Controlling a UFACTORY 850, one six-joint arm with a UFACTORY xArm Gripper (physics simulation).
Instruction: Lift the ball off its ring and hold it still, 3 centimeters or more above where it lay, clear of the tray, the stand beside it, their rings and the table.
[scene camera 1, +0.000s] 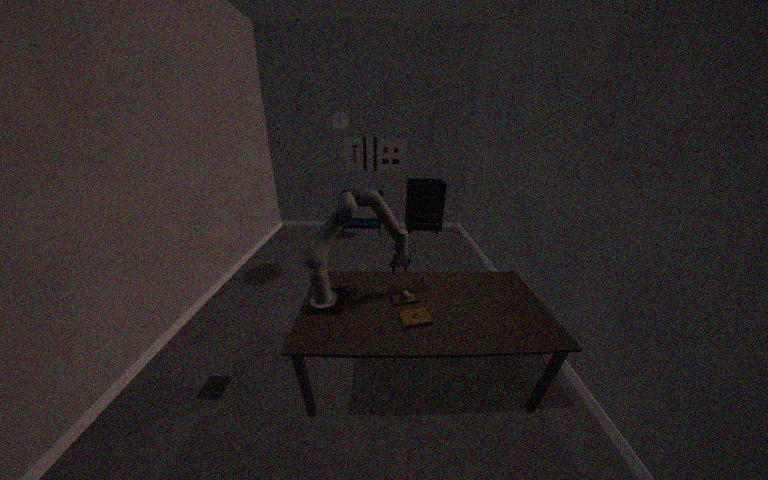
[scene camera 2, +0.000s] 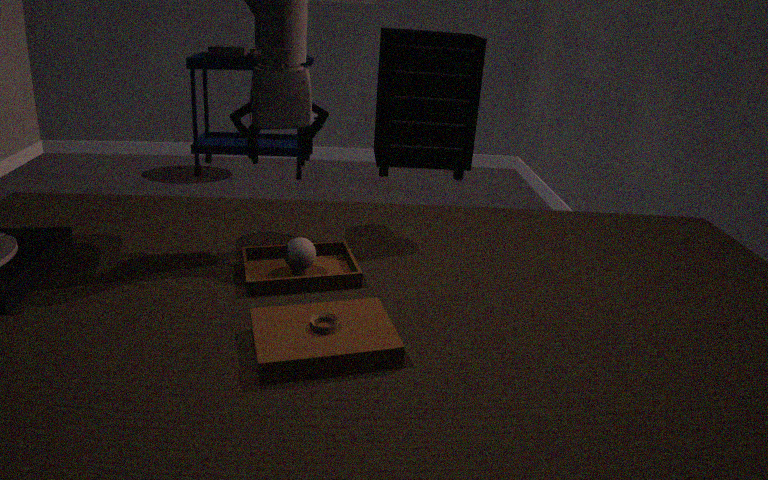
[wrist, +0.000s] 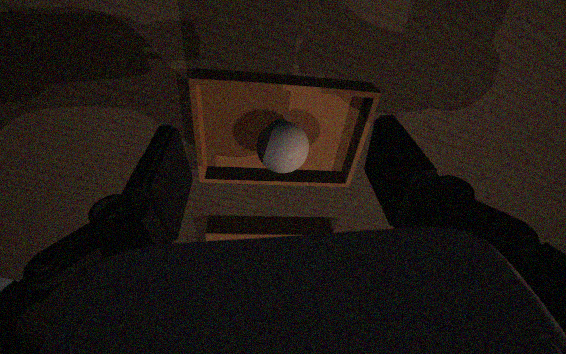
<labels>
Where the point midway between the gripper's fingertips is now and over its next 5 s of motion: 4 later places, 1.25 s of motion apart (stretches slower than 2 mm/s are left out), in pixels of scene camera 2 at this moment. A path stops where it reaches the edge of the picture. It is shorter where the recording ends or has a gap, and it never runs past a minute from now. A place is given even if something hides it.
The gripper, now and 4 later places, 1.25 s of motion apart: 280, 160; 282, 186; 279, 182; 280, 182; 280, 182
</labels>
